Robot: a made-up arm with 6 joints. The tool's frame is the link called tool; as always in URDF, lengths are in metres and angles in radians. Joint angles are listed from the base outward.
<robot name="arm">
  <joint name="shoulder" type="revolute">
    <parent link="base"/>
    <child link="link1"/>
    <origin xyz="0 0 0.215" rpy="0 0 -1.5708"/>
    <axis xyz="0 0 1"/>
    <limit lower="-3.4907" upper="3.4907"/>
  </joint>
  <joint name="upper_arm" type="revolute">
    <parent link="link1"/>
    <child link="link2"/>
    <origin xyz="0 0 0" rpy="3.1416 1.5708 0"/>
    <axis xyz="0 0 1"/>
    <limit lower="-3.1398" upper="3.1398"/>
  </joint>
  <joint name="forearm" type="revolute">
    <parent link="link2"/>
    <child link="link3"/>
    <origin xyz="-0.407 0 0" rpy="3.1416 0 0"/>
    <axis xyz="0 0 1"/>
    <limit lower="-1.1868" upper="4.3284"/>
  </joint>
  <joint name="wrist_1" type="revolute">
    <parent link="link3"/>
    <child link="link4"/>
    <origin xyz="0 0 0" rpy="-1.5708 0 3.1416"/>
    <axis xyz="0 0 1"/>
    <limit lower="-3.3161" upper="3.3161"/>
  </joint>
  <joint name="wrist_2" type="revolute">
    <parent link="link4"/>
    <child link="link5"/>
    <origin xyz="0 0 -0.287" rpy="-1.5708 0 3.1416"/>
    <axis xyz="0 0 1"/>
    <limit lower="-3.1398" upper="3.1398"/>
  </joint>
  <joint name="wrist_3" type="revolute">
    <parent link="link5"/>
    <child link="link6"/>
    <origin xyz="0 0 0.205" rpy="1.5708 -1.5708 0"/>
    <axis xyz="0 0 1"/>
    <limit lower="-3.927" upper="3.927"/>
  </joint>
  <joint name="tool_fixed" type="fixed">
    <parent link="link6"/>
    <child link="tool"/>
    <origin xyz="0 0 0" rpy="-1.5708 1.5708 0"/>
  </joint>
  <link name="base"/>
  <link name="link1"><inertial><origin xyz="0.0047 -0.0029 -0.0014"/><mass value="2.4"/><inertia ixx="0.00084" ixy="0" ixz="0" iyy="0.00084" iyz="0" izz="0.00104"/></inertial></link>
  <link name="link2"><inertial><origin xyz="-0.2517 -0.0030 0.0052"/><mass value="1.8"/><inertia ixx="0.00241" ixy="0" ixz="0" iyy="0.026" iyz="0" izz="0.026"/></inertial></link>
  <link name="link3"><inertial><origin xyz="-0.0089 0.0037 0.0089"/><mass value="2.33"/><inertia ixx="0.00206" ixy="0" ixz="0" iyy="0.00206" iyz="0" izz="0.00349"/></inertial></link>
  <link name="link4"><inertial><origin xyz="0.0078 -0.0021 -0.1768"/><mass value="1.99"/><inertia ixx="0.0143" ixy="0" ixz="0" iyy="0.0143" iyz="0" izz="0.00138"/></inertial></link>
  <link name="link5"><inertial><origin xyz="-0.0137 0.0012 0.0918"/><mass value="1.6"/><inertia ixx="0.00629" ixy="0" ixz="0" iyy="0.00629" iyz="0" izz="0.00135"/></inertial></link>
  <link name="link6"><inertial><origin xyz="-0.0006 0.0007 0.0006"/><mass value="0.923"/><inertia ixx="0.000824" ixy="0" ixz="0" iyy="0.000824" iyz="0" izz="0.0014"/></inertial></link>
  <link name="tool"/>
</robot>
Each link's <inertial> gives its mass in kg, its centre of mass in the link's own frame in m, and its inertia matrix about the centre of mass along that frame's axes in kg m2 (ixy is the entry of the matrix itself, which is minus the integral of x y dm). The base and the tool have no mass. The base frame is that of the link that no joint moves.
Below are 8 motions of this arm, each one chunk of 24 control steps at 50 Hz.
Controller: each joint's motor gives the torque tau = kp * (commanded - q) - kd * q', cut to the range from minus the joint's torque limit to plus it. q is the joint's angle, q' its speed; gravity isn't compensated. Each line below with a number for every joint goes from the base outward.
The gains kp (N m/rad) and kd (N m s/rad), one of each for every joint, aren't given. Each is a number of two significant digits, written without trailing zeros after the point. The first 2 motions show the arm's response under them.
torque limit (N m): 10 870 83 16 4 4
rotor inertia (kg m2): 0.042 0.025 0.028 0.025 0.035 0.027
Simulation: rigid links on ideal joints. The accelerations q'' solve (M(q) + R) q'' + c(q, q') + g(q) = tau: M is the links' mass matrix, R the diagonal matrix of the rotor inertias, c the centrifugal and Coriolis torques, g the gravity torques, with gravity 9.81 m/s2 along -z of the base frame. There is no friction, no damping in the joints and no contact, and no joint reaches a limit. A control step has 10 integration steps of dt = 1/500 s. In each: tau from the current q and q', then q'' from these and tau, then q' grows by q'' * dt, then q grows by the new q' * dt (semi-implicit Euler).
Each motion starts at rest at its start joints. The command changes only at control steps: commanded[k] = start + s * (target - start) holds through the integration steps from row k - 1 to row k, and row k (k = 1, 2, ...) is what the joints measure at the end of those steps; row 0 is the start. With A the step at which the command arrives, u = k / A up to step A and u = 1 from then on. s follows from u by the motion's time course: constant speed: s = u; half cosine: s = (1 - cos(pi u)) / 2; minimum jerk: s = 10 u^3 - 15 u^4 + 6 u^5; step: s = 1 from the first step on.
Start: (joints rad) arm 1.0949 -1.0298 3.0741 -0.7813 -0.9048 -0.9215
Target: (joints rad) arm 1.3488 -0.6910 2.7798 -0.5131 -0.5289 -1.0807
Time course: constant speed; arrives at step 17
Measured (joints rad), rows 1 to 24:
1: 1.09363 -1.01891 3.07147 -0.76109 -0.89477 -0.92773
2: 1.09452 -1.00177 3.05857 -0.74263 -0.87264 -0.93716
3: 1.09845 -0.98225 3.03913 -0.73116 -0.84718 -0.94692
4: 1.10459 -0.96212 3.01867 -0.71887 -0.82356 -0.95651
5: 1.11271 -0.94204 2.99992 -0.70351 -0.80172 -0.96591
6: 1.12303 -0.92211 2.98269 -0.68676 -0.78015 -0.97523
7: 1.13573 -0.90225 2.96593 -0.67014 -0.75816 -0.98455
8: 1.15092 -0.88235 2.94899 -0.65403 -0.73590 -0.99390
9: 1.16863 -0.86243 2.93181 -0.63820 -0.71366 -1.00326
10: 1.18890 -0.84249 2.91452 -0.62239 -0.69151 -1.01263
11: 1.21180 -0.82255 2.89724 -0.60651 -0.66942 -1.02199
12: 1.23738 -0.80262 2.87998 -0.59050 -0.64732 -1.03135
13: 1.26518 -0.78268 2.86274 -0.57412 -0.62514 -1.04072
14: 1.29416 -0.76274 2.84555 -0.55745 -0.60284 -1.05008
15: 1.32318 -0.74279 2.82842 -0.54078 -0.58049 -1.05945
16: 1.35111 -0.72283 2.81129 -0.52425 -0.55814 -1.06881
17: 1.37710 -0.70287 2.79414 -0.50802 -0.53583 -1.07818
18: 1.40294 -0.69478 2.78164 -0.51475 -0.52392 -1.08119
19: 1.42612 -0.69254 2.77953 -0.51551 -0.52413 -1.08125
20: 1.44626 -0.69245 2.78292 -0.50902 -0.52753 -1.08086
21: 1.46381 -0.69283 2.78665 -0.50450 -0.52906 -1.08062
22: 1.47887 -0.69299 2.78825 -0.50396 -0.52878 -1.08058
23: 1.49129 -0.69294 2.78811 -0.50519 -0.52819 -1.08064
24: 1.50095 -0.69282 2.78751 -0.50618 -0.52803 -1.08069
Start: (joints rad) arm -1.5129 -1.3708 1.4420 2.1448 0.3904 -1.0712
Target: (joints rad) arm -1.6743 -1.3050 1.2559 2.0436 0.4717 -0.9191
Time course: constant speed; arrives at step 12
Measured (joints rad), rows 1 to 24:
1: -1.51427 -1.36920 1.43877 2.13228 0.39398 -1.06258
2: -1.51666 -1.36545 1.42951 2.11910 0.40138 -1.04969
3: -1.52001 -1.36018 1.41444 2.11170 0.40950 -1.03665
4: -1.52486 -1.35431 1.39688 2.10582 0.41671 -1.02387
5: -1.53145 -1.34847 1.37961 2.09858 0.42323 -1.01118
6: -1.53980 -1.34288 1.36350 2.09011 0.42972 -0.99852
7: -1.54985 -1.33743 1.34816 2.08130 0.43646 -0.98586
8: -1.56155 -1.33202 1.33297 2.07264 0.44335 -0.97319
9: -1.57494 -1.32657 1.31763 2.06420 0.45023 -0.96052
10: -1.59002 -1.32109 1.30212 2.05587 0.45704 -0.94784
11: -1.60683 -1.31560 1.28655 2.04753 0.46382 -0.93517
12: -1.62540 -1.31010 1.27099 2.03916 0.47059 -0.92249
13: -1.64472 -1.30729 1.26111 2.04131 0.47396 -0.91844
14: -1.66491 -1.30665 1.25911 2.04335 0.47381 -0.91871
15: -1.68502 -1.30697 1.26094 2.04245 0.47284 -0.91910
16: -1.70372 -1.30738 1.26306 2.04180 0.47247 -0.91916
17: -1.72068 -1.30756 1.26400 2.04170 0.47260 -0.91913
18: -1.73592 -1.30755 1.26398 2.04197 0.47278 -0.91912
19: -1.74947 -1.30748 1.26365 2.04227 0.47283 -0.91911
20: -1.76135 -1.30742 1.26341 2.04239 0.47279 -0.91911
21: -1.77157 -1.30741 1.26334 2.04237 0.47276 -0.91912
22: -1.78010 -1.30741 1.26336 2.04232 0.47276 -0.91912
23: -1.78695 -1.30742 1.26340 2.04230 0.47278 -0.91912
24: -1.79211 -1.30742 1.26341 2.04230 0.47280 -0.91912
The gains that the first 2 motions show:
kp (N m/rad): 330 17000 1400 500 120 190
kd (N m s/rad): 5.2 340 29 5.7 2.1 3
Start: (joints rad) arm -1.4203 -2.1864 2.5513 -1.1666 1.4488 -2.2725
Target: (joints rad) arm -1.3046 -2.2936 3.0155 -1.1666 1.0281 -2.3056
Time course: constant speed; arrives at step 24
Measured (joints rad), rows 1 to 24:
1: -1.42010 -2.18935 2.55927 -1.16993 1.44100 -2.27322
2: -1.42012 -2.19396 2.57780 -1.16980 1.42389 -2.27470
3: -1.41912 -2.19902 2.59961 -1.16811 1.40344 -2.27629
4: -1.41608 -2.20384 2.62062 -1.16759 1.38393 -2.27776
5: -1.41089 -2.20836 2.64017 -1.16782 1.36610 -2.27915
6: -1.40389 -2.21275 2.65902 -1.16795 1.34899 -2.28050
7: -1.39554 -2.21714 2.67788 -1.16776 1.33176 -2.28186
8: -1.38639 -2.22157 2.69696 -1.16735 1.31421 -2.28324
9: -1.37703 -2.22603 2.71618 -1.16690 1.29649 -2.28461
10: -1.36809 -2.23049 2.73544 -1.16651 1.27877 -2.28599
11: -1.36011 -2.23495 2.75469 -1.16626 1.26112 -2.28737
12: -1.35348 -2.23941 2.77390 -1.16617 1.24353 -2.28875
13: -1.34840 -2.24386 2.79309 -1.16625 1.22599 -2.29012
14: -1.34478 -2.24831 2.81225 -1.16649 1.20848 -2.29150
15: -1.34235 -2.25275 2.83139 -1.16686 1.19100 -2.29288
16: -1.34063 -2.25719 2.85051 -1.16730 1.17354 -2.29427
17: -1.33907 -2.26162 2.86962 -1.16774 1.15608 -2.29565
18: -1.33712 -2.26606 2.88872 -1.16813 1.13863 -2.29703
19: -1.33431 -2.27050 2.90784 -1.16840 1.12115 -2.29841
20: -1.33037 -2.27494 2.92697 -1.16853 1.10364 -2.29979
21: -1.32525 -2.27938 2.94612 -1.16853 1.08610 -2.30117
22: -1.31912 -2.28383 2.96529 -1.16841 1.06854 -2.30255
23: -1.31233 -2.28828 2.98448 -1.16822 1.05095 -2.30393
24: -1.30533 -2.29273 3.00369 -1.16803 1.03335 -2.30530

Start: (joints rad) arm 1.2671 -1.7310 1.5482 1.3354 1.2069 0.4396
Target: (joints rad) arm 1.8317 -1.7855 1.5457 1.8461 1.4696 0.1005
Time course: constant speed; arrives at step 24
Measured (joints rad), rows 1 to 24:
1: 1.26944 -1.73336 1.54923 1.35369 1.21187 0.42997
2: 1.27392 -1.73641 1.55317 1.37962 1.22217 0.41546
3: 1.27979 -1.73920 1.55573 1.40182 1.23439 0.40093
4: 1.28724 -1.74157 1.55618 1.42227 1.24634 0.38676
5: 1.29647 -1.74373 1.55562 1.44314 1.25755 0.37263
6: 1.30747 -1.74590 1.55502 1.46433 1.26836 0.35850
7: 1.32021 -1.74813 1.55471 1.48550 1.27916 0.34436
8: 1.33470 -1.75040 1.55460 1.50664 1.29009 0.33024
9: 1.35093 -1.75268 1.55453 1.52778 1.30109 0.31611
10: 1.36892 -1.75495 1.55444 1.54893 1.31210 0.30199
11: 1.38867 -1.75722 1.55431 1.57007 1.32308 0.28786
12: 1.41017 -1.75948 1.55416 1.59121 1.33406 0.27373
13: 1.43344 -1.76174 1.55401 1.61236 1.34503 0.25960
14: 1.45848 -1.76400 1.55386 1.63350 1.35601 0.24547
15: 1.48528 -1.76627 1.55370 1.65465 1.36699 0.23135
16: 1.51385 -1.76853 1.55355 1.67580 1.37796 0.21722
17: 1.54419 -1.77079 1.55338 1.69695 1.38894 0.20309
18: 1.57630 -1.77305 1.55322 1.71810 1.39992 0.18896
19: 1.61020 -1.77531 1.55305 1.73925 1.41090 0.17483
20: 1.64587 -1.77757 1.55288 1.76041 1.42188 0.16071
21: 1.68331 -1.77982 1.55270 1.78157 1.43286 0.14658
22: 1.72254 -1.78208 1.55252 1.80273 1.44383 0.13245
23: 1.76351 -1.78433 1.55233 1.82381 1.45482 0.11832
24: 1.80577 -1.78658 1.55211 1.84433 1.46588 0.10420

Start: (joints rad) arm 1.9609 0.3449 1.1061 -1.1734 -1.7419 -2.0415
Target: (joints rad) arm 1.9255 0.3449 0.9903 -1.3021 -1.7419 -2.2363
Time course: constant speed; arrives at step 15
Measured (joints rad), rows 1 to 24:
1: 1.95920 0.34508 1.09999 -1.18083 -1.74191 -2.05010
2: 1.95669 0.34572 1.08973 -1.19170 -1.74225 -2.06357
3: 1.95450 0.34619 1.07974 -1.20124 -1.74269 -2.07712
4: 1.95252 0.34634 1.07127 -1.20975 -1.74291 -2.09018
5: 1.95050 0.34630 1.06374 -1.21805 -1.74286 -2.10311
6: 1.94830 0.34623 1.05638 -1.22646 -1.74272 -2.11607
7: 1.94592 0.34620 1.04882 -1.23497 -1.74263 -2.12905
8: 1.94338 0.34620 1.04108 -1.24352 -1.74260 -2.14204
9: 1.94076 0.34621 1.03328 -1.25206 -1.74261 -2.15503
10: 1.93811 0.34622 1.02549 -1.26058 -1.74261 -2.16801
11: 1.93547 0.34622 1.01773 -1.26909 -1.74259 -2.18100
12: 1.93289 0.34622 1.00999 -1.27760 -1.74256 -2.19399
13: 1.93038 0.34622 1.00225 -1.28613 -1.74254 -2.20697
14: 1.92797 0.34622 0.99450 -1.29467 -1.74253 -2.21996
15: 1.92565 0.34622 0.98675 -1.30322 -1.74251 -2.23294
16: 1.92485 0.34649 0.98240 -1.30495 -1.74261 -2.23729
17: 1.92475 0.34647 0.98152 -1.30407 -1.74268 -2.23687
18: 1.92472 0.34630 0.98214 -1.30361 -1.74263 -2.23636
19: 1.92475 0.34617 0.98277 -1.30349 -1.74251 -2.23628
20: 1.92486 0.34612 0.98298 -1.30351 -1.74244 -2.23631
21: 1.92504 0.34613 0.98294 -1.30359 -1.74245 -2.23632
22: 1.92526 0.34615 0.98284 -1.30366 -1.74249 -2.23633
23: 1.92550 0.34616 0.98278 -1.30370 -1.74253 -2.23633
24: 1.92572 0.34616 0.98277 -1.30372 -1.74254 -2.23633

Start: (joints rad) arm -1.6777 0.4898 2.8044 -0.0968 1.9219 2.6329
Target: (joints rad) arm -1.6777 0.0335 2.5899 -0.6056 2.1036 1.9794
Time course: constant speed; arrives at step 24
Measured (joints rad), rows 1 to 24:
1: -1.67358 0.47809 2.79987 -0.11453 1.92468 2.61509
2: -1.67035 0.46121 2.79377 -0.13595 1.93154 2.58674
3: -1.67098 0.44276 2.78647 -0.15646 1.94013 2.55842
4: -1.67457 0.42382 2.77858 -0.17675 1.94845 2.53107
5: -1.67849 0.40475 2.77034 -0.19723 1.95610 2.50388
6: -1.68066 0.38566 2.76184 -0.21806 1.96345 2.47664
7: -1.68068 0.36661 2.75307 -0.23929 1.97085 2.44940
8: -1.67937 0.34759 2.74406 -0.26081 1.97841 2.42219
9: -1.67795 0.32859 2.73495 -0.28235 1.98605 2.39499
10: -1.67718 0.30958 2.72588 -0.30373 1.99368 2.36778
11: -1.67718 0.29055 2.71693 -0.32489 2.00127 2.34055
12: -1.67762 0.27149 2.70810 -0.34593 2.00882 2.31331
13: -1.67809 0.25243 2.69929 -0.36698 2.01636 2.28607
14: -1.67833 0.23337 2.69047 -0.38811 2.02392 2.25884
15: -1.67832 0.21433 2.68159 -0.40931 2.03148 2.23161
16: -1.67817 0.19528 2.67268 -0.43053 2.03906 2.20439
17: -1.67801 0.17624 2.66376 -0.45176 2.04664 2.17716
18: -1.67792 0.15720 2.65485 -0.47296 2.05422 2.14993
19: -1.67790 0.13815 2.64596 -0.49414 2.06180 2.12270
20: -1.67792 0.11910 2.63708 -0.51533 2.06937 2.09547
21: -1.67794 0.10005 2.62821 -0.53653 2.07695 2.06824
22: -1.67794 0.08101 2.61933 -0.55773 2.08453 2.04101
23: -1.67792 0.06196 2.61044 -0.57895 2.09211 2.01378
24: -1.67788 0.04291 2.60156 -0.60017 2.09969 1.98655

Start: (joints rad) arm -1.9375 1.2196 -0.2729 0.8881 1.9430 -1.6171
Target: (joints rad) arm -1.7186 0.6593 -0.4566 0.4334 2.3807 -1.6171
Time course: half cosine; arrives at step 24
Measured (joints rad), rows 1 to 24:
1: -1.93724 1.21927 -0.27455 0.88668 1.94409 -1.61711
2: -1.93626 1.21467 -0.27811 0.88013 1.94812 -1.61720
3: -1.93457 1.20531 -0.28188 0.86995 1.95594 -1.61721
4: -1.93197 1.19135 -0.28621 0.85687 1.96749 -1.61719
5: -1.92803 1.17310 -0.29168 0.84041 1.98246 -1.61717
6: -1.92240 1.15088 -0.29851 0.82065 2.00051 -1.61715
7: -1.91482 1.12510 -0.30662 0.79808 2.02134 -1.61714
8: -1.90508 1.09616 -0.31580 0.77322 2.04456 -1.61712
9: -1.89306 1.06458 -0.32587 0.74652 2.06979 -1.61710
10: -1.87876 1.03089 -0.33666 0.71844 2.09659 -1.61708
11: -1.86231 0.99567 -0.34800 0.68943 2.12450 -1.61707
12: -1.84401 0.95952 -0.35971 0.66000 2.15306 -1.61705
13: -1.82430 0.92306 -0.37159 0.63061 2.18177 -1.61704
14: -1.80381 0.88691 -0.38344 0.60176 2.21015 -1.61704
15: -1.78327 0.85170 -0.39505 0.57390 2.23773 -1.61704
16: -1.76354 0.81802 -0.40624 0.54747 2.26404 -1.61704
17: -1.74547 0.78645 -0.41681 0.52288 2.28864 -1.61705
18: -1.72990 0.75752 -0.42657 0.50053 2.31111 -1.61706
19: -1.71747 0.73174 -0.43534 0.48076 2.33107 -1.61707
20: -1.70864 0.70953 -0.44297 0.46391 2.34817 -1.61708
21: -1.70354 0.69129 -0.44931 0.45029 2.36211 -1.61708
22: -1.70202 0.67733 -0.45425 0.44015 2.37266 -1.61708
23: -1.70362 0.66787 -0.45769 0.43370 2.37962 -1.61708
24: -1.70769 0.66309 -0.45957 0.43111 2.38288 -1.61707

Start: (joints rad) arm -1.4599 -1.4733 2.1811 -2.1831 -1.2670 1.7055
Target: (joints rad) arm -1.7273 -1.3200 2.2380 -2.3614 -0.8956 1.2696
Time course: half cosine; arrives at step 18
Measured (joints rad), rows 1 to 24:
1: -1.45978 -1.47376 2.18425 -2.18517 -1.26581 1.70323
2: -1.45958 -1.47243 2.18998 -2.19173 -1.26124 1.69549
3: -1.46007 -1.46845 2.19418 -2.19901 -1.25086 1.68120
4: -1.46183 -1.46190 2.19665 -2.20662 -1.23400 1.66085
5: -1.46498 -1.45323 2.19864 -2.21647 -1.21175 1.63523
6: -1.46953 -1.44294 2.20128 -2.22876 -1.18560 1.60522
7: -1.47554 -1.43142 2.20484 -2.24279 -1.15667 1.57170
8: -1.48308 -1.41896 2.20905 -2.25786 -1.12572 1.53558
9: -1.49221 -1.40592 2.21357 -2.27337 -1.09349 1.49793
10: -1.50297 -1.39266 2.21814 -2.28883 -1.06085 1.45992
11: -1.51540 -1.37958 2.22263 -2.30379 -1.02878 1.42270
12: -1.52956 -1.36709 2.22693 -2.31785 -0.99831 1.38740
13: -1.54547 -1.35558 2.23094 -2.33058 -0.97039 1.35524
14: -1.56319 -1.34539 2.23455 -2.34160 -0.94588 1.32716
15: -1.58274 -1.33685 2.23764 -2.35057 -0.92552 1.30396
16: -1.60414 -1.33019 2.24010 -2.35721 -0.90992 1.28633
17: -1.62741 -1.32563 2.24186 -2.36132 -0.89955 1.27481
18: -1.65254 -1.32330 2.24286 -2.36277 -0.89473 1.26976
19: -1.67941 -1.32258 2.24364 -2.36293 -0.89439 1.26913
20: -1.70747 -1.32246 2.24453 -2.36400 -0.89589 1.26950
21: -1.73534 -1.32248 2.24521 -2.36597 -0.89719 1.26962
22: -1.76189 -1.32251 2.24564 -2.36719 -0.89772 1.26959
23: -1.78692 -1.32252 2.24577 -2.36715 -0.89767 1.26957
24: -1.81032 -1.32249 2.24569 -2.36691 -0.89745 1.26958

